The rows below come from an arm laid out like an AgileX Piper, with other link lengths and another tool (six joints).
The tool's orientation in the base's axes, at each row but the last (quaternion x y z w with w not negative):
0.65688, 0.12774, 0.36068, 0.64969
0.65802, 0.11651, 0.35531, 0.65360
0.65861, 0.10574, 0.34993, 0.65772
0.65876, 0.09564, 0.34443, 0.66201
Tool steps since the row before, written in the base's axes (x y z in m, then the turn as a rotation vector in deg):
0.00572, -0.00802, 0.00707, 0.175, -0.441, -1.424
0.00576, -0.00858, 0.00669, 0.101, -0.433, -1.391
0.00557, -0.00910, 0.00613, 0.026, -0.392, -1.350
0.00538, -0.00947, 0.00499, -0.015, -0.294, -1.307
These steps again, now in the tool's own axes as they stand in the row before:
0.00112, 0.00595, 0.01050, -0.595, -1.345, 0.299
0.00096, 0.00553, 0.01096, -0.633, -1.292, 0.251
0.00060, 0.00500, 0.01123, -0.650, -1.234, 0.178
0.00013, 0.00390, 0.01133, -0.610, -1.190, 0.080

